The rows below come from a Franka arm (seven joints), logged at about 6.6 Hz.
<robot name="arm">
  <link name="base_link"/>
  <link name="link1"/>
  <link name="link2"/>
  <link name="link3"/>
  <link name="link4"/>
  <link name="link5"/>
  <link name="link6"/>
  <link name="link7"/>
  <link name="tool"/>
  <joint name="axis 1" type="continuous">
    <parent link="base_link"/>
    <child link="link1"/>
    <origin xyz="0 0 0.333" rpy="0 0 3.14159"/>
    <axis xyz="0 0 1"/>
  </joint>
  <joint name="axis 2" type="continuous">
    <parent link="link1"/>
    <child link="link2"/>
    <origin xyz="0 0 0" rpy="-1.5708 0 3.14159"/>
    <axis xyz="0 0 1"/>
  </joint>
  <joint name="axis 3" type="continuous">
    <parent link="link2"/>
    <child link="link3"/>
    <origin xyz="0 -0.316 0" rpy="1.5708 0 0"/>
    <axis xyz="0 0 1"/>
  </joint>
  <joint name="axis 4" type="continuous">
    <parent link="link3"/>
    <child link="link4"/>
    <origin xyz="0.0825 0 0" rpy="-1.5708 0 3.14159"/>
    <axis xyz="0 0 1"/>
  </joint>
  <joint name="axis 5" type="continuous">
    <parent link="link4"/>
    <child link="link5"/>
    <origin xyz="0.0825 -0.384 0" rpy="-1.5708 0 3.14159"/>
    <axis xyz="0 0 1"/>
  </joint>
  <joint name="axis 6" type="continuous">
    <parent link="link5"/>
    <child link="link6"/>
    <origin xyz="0 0 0" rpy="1.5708 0 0"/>
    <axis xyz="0 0 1"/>
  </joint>
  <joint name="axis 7" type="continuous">
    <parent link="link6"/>
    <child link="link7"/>
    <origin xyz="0.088 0 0" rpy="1.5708 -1.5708 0"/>
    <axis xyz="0 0 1"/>
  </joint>
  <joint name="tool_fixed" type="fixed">
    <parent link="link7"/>
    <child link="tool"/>
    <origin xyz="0 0 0.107" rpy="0 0 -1.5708"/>
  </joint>
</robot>
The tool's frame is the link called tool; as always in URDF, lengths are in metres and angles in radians. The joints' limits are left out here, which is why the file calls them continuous.
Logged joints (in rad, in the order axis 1, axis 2, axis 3, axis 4, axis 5, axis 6, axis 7), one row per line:
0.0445, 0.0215, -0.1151, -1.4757, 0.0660, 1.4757, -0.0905
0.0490, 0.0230, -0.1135, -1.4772, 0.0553, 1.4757, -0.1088
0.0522, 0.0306, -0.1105, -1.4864, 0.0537, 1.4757, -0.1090
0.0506, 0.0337, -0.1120, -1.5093, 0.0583, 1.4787, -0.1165
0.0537, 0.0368, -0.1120, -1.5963, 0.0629, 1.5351, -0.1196
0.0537, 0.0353, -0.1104, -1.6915, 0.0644, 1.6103, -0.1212
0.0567, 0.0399, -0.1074, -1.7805, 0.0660, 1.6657, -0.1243
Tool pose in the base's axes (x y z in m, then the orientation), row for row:
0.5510, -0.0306, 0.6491, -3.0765, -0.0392, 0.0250
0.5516, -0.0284, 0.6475, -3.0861, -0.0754, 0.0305
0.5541, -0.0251, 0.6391, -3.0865, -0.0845, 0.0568
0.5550, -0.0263, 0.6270, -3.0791, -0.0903, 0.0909
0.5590, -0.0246, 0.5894, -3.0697, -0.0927, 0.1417
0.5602, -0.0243, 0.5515, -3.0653, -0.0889, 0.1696
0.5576, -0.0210, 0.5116, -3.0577, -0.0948, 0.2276
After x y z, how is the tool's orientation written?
As a rotation vector, in radians.
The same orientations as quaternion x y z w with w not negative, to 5 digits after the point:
-0.99936, -0.01273, 0.00812, 0.03237
-0.99928, -0.02441, 0.00988, 0.02721
-0.99910, -0.02735, 0.01839, 0.02670
-0.99869, -0.02929, 0.02948, 0.02991
-0.99792, -0.03014, 0.04606, 0.03361
-0.99744, -0.02893, 0.05519, 0.03515
-0.99608, -0.03088, 0.07414, 0.03698

